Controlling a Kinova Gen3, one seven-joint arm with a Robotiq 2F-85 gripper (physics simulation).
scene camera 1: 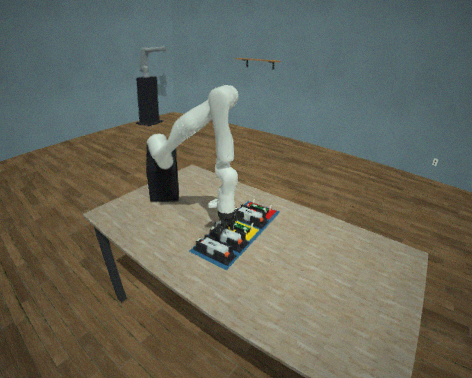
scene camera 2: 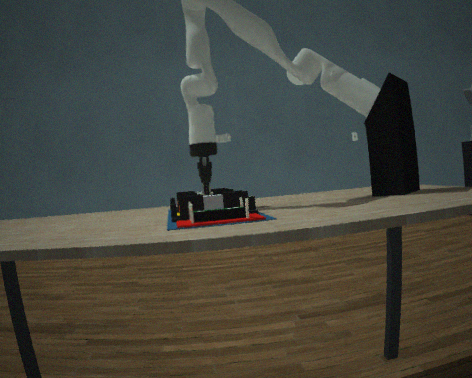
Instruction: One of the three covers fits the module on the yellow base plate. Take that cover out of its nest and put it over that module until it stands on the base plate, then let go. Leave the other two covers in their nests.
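Frame: origin at the arm's base, x ahead, y left, z up, level; metres.
Where they show: gripper, fingertip midpoint: [scene camera 1: 226,234]; arm's base, origin of the base link: [scene camera 1: 165,161] [scene camera 2: 379,108].
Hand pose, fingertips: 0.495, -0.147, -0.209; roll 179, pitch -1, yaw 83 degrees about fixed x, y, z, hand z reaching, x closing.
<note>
Each offset is from my fingertips to the top centre of the thing, as dx, dy, dz. "spot": to the spot under its first point. Level surfaces: height alone.
Three light grey covers with black ends sit in black nests on a blue board: a front cover @[+0.003, -0.104, +0.012] [scene camera 1: 214,246], a middle cover @[+0.008, +0.000, +0.012] [scene camera 1: 231,237] and a far cover @[+0.018, +0.218, +0.012] [scene camera 1: 250,215] [scene camera 2: 213,202]. The yellow base plate @[+0.013, +0.111, -0.033] [scene camera 1: 253,233] lies between the middle and far covers, with a green module @[spot: +0.035, +0.102, -0.014] [scene camera 1: 242,228] uncovered on it. My gripper [scene camera 1: 227,229] [scene camera 2: 207,192] points straight down, open and empty, low at the middle cover. Its fingertips are dark against the black nest, so whether they straddle the cover is hard to tell. The yellow plate is mostly hidden in scene camera 2.
A red base plate @[+0.022, +0.326, -0.033] [scene camera 1: 272,214] [scene camera 2: 225,220] with a green module [scene camera 1: 259,207] [scene camera 2: 220,214] and white posts is at the far end of the blue board [scene camera 1: 227,266] [scene camera 2: 171,225]. The board lies on the wooden table @[dz -0.038] [scene camera 1: 325,280] [scene camera 2: 100,227]. The black arm pedestal [scene camera 1: 163,182] [scene camera 2: 393,145] stands behind.
</note>
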